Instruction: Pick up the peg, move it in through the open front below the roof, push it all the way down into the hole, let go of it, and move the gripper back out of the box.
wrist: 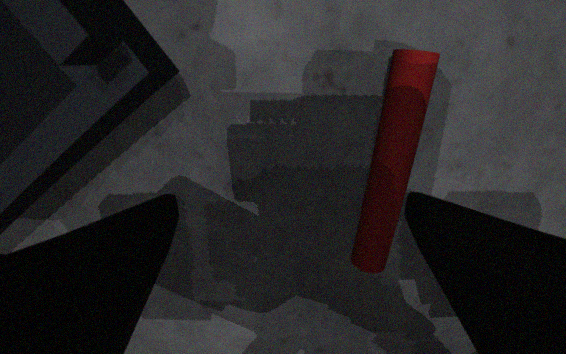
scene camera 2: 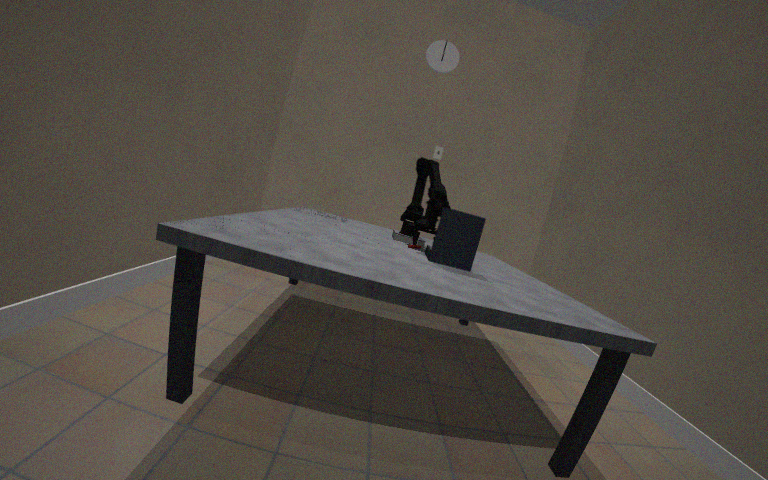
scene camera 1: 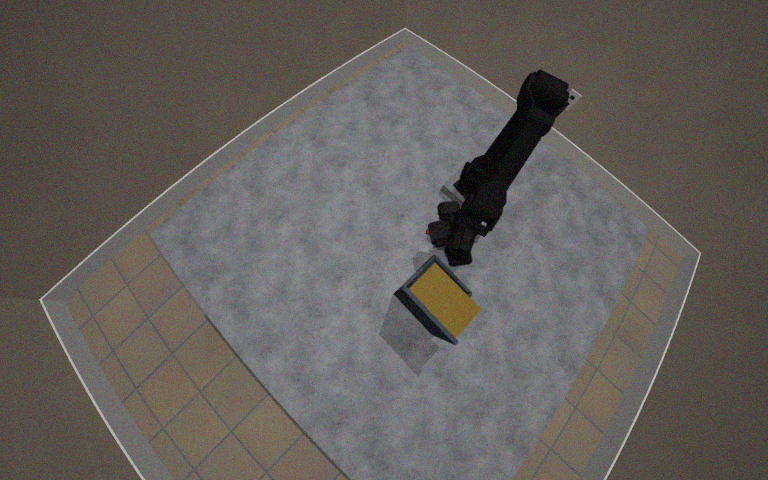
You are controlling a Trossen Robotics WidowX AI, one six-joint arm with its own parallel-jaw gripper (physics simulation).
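Places are measured from the arm's base along level axes (x down, y ahead, z right), in metres.
Pixels of known places: gripper, fingertip midpoint: [wrist: 293,204] [scene camera 2: 422,249]; arm's base at its link origin: [scene camera 2: 405,234] [scene camera 1: 465,186].
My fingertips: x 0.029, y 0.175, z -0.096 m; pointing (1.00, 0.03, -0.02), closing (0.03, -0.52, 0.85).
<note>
Ahead of a thing's pixels: the offset from my fingertips to its top centre. "spot": to the spot under its first point. Level surfaces: height alone.
The red peg @(dz +0.037, dx -0.010, dy -0.005 m) [scene camera 1: 427,232] [scene camera 2: 414,246] [wrist: 395,160] lies on its side on the table. In the wrist view it slants slightly, its lower part close beside the right fingertip. My gripper [scene camera 1: 441,221] [wrist: 293,204] is open and empty above the table. The peg shows within the gap between the fingers, well right of its middle. The box has a yellow roof @(dz -0.096, dx -0.198, dy +0.140 m) [scene camera 1: 444,300] and dark blue-grey walls [scene camera 1: 423,318] [scene camera 2: 461,240]. Part of the box @(spot: dz -0.032, dx -0.019, dy +0.061 m) [wrist: 90,120] shows at the upper left of the wrist view. I cannot make out the hole.
The grey table @(dx +0.005 m) [scene camera 1: 271,226] [scene camera 2: 317,249] carries the box and the peg. The box stands close to the gripper, below it in scene camera 1 and right of it in scene camera 2. Shadows of the arm darken the table under the gripper.
</note>
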